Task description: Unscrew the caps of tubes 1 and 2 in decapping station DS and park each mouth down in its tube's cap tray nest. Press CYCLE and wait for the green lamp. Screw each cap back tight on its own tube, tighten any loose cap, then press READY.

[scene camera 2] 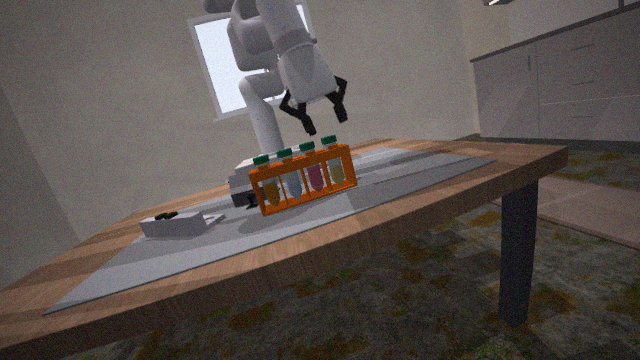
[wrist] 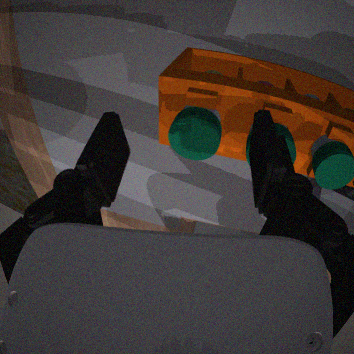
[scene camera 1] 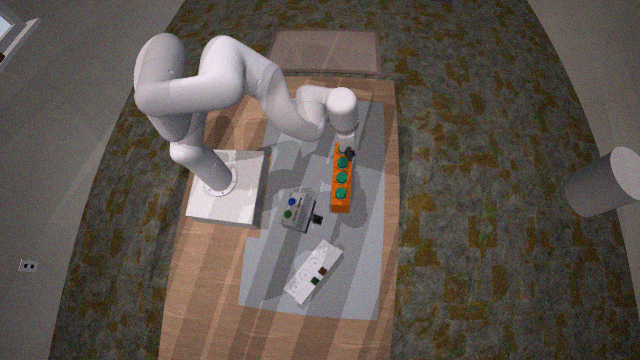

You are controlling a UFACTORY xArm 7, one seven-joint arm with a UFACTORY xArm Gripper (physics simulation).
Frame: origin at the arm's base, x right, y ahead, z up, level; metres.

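Seen in the pictures: gripper, fingertip midpoint: (scene camera 2: 329,128) (wrist: 185,129); arm's base, origin of the base link: (scene camera 2: 274,153) (scene camera 1: 221,180).
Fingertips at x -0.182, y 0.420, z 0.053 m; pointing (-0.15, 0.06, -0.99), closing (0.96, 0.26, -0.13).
Offsets run from my fingertips to a thing's top centre. "spot": to the spot under its first point. Level surfaces: height alone.
My gripper (scene camera 1: 349,152) (scene camera 2: 326,126) (wrist: 185,129) is open and empty, above the far end of the orange rack (scene camera 1: 340,206) (scene camera 2: 352,167) (wrist: 170,95). The rack holds upright tubes with green caps on. The end cap @(dx +0.004, dy -0.019, dz -0.018 m) (scene camera 2: 329,139) (wrist: 200,142), on the yellow tube, lies between the spread fingers in the wrist view, below the tips. One finger partly hides the pink tube's cap @(dx +0.056, dy -0.012, dz -0.019 m) (scene camera 1: 342,162) (scene camera 2: 307,145) (wrist: 286,142). The pale blue tube's cap @(dx +0.107, dy -0.005, dz -0.019 m) (scene camera 1: 341,177) (scene camera 2: 284,152) (wrist: 334,167) and amber tube's cap @(dx +0.159, dy +0.001, dz -0.019 m) (scene camera 1: 340,193) (scene camera 2: 261,159) follow. Tube numbers are unreadable.
A grey box @(dx +0.225, dy -0.132, dz -0.056 m) (scene camera 1: 300,223) with a blue button @(dx +0.201, dy -0.152, dz -0.065 m) (scene camera 1: 292,201) and a green button @(dx +0.246, dy -0.155, dz -0.065 m) (scene camera 1: 287,214) stands beside the rack. A black part @(spot: dx +0.234, dy -0.063, dz -0.117 m) (scene camera 1: 317,219) juts from it. A white block @(dx +0.410, dy -0.041, dz -0.086 m) (scene camera 1: 296,296) (scene camera 2: 172,229) with circle marks and two small dark squares lies on the mat @(dz -0.140 m) (scene camera 1: 362,295).
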